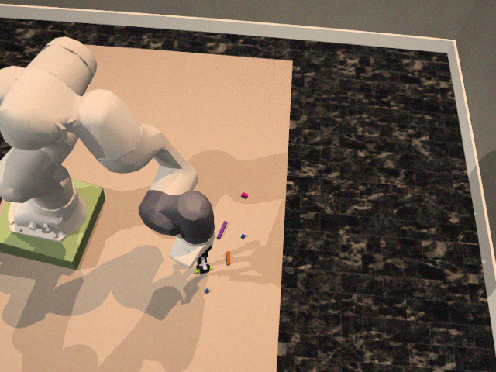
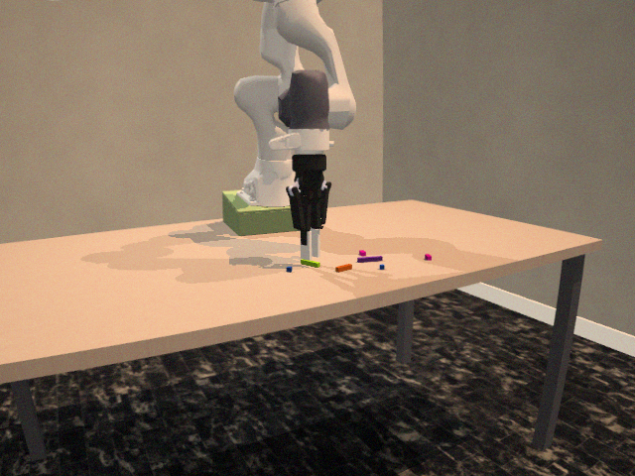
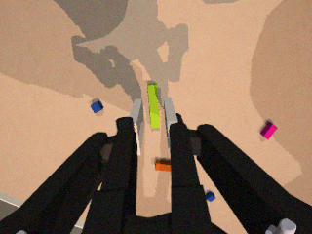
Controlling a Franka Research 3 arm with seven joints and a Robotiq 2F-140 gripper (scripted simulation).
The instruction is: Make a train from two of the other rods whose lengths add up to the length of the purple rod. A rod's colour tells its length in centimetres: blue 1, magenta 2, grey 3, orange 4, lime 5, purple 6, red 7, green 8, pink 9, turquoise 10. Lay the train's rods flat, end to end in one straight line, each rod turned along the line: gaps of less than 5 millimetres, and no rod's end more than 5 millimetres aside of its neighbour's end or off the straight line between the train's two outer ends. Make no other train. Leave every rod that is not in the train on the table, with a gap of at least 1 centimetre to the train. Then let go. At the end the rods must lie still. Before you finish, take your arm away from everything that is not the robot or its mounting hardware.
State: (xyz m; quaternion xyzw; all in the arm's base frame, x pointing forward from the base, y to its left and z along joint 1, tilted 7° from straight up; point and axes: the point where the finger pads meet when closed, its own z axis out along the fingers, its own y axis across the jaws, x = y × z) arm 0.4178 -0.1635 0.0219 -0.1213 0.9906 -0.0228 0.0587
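My hand is 50 mm above the lime rod. The rest, counted from my hand: orange rod 80 mm ahead, 40 mm to the left, 50 mm below; purple rod 60 mm ahead, 130 mm to the left, 50 mm below.
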